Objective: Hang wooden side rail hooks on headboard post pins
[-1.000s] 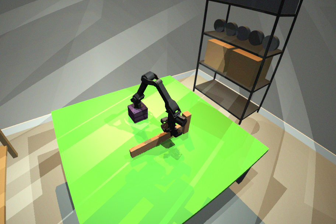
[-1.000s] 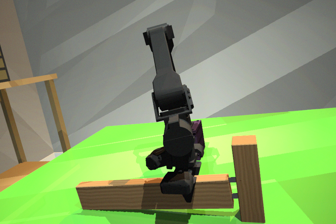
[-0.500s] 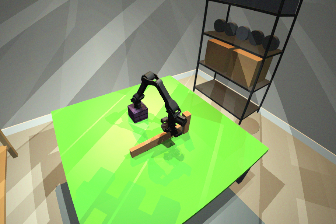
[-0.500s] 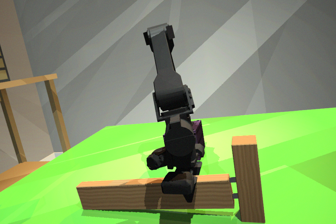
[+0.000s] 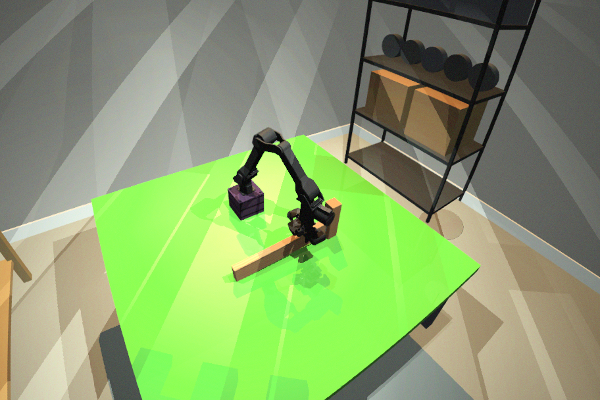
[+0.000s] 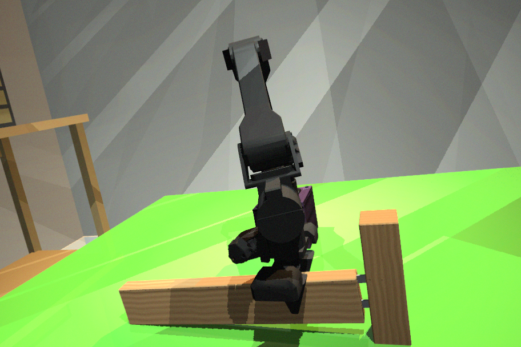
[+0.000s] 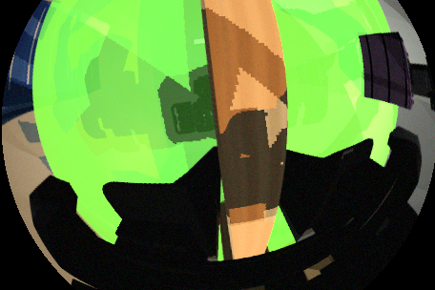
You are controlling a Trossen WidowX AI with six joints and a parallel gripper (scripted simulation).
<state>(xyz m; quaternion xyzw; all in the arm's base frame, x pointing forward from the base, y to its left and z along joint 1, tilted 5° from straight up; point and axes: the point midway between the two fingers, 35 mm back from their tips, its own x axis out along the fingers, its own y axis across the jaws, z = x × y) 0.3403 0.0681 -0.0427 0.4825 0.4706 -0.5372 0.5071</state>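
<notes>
Right now the headboard post is 130 mm to the left of my gripper tip, 40 mm above it and 10 mm ahead of it.
</notes>
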